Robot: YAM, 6 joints.
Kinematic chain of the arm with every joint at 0, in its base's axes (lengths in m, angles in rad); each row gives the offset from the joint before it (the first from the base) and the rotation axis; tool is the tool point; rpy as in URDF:
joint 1: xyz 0 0 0.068 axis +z
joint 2: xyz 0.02 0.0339 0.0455 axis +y
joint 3: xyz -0.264 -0.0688 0 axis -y
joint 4: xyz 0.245 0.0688 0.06 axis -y
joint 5: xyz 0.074 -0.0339 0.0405 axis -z
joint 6: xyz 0.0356 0 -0.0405 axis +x
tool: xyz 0 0 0 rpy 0 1.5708 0
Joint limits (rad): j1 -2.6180..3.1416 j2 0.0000..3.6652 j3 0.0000..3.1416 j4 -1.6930..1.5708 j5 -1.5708..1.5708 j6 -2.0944..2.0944
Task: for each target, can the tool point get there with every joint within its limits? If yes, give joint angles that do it. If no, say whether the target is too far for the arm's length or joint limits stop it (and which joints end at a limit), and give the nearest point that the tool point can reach.
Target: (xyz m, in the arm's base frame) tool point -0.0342 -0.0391 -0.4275
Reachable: no: joint limits stop it (at a limit: joint 2) | nearest point -0.0604 -0.0691 -0.3446 | short by 0.092 m
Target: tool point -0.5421 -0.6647 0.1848
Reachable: no: too far | nearest point -0.4068 -0.4987 0.1666 | short by 0.215 m
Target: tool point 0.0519 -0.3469 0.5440
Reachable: yes | joints -1.4871 1.6767 2.0774 -0.2305 -0.6936 0.2335
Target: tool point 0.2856 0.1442 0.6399
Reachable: yes | joints 0.5649 2.0448 2.8941 -0.0110 1.0608 -0.3946
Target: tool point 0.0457 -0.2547 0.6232
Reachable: yes | joints -1.5030 1.8369 2.8729 -0.8928 -0.9211 1.4374
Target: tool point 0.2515 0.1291 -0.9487
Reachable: no: too far | nearest point 0.2330 0.1196 -0.3801 | short by 0.569 m
